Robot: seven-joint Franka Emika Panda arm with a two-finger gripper.
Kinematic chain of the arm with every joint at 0, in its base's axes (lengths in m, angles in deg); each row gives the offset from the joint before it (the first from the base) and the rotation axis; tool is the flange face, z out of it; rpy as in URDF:
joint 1: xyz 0 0 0.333 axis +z
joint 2: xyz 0 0 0 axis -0.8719 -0.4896 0
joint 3: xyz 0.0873 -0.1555 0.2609 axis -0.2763 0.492 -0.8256
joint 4: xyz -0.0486 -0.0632 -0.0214 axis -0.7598 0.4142 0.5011
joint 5: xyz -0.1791 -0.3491 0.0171 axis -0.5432 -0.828 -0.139
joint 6: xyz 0 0 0 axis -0.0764 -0.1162 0.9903
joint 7: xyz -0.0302 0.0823 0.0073 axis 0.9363 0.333 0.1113
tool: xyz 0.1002 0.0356 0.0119 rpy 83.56 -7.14 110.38
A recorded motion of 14 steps. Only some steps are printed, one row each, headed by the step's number.
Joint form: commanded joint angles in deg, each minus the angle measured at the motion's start. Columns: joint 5, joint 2, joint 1, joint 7, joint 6, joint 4, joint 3.
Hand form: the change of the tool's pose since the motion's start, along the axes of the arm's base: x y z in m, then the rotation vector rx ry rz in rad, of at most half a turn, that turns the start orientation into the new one. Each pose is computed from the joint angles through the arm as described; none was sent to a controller.
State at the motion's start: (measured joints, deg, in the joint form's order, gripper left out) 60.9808 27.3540 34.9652 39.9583 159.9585 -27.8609 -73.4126
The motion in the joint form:
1: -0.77 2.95 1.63 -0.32 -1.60 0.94 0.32
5: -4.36 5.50 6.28 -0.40 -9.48 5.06 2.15
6: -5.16 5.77 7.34 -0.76 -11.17 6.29 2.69
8: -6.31 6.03 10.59 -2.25 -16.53 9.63 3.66
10: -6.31 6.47 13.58 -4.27 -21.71 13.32 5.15
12: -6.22 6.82 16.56 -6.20 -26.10 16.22 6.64
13: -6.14 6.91 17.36 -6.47 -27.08 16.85 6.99
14: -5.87 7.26 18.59 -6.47 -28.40 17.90 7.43
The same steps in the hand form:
1: -0.0024 0.0154 0.0353 -0.0317 -0.0324 0.0347
5: -0.0063 0.0434 0.0823 -0.0928 0.0036 0.1055
6: -0.0066 0.0479 0.0927 -0.1072 0.0100 0.1231
8: -0.0070 0.0692 0.1148 -0.1248 0.0437 0.1881
10: -0.0108 0.0842 0.1419 -0.1268 0.0621 0.2429
12: -0.0157 0.0992 0.1627 -0.1256 0.0812 0.2971
13: -0.0170 0.1038 0.1673 -0.1240 0.0850 0.3085
14: -0.0197 0.1122 0.1773 -0.1207 0.0819 0.3203

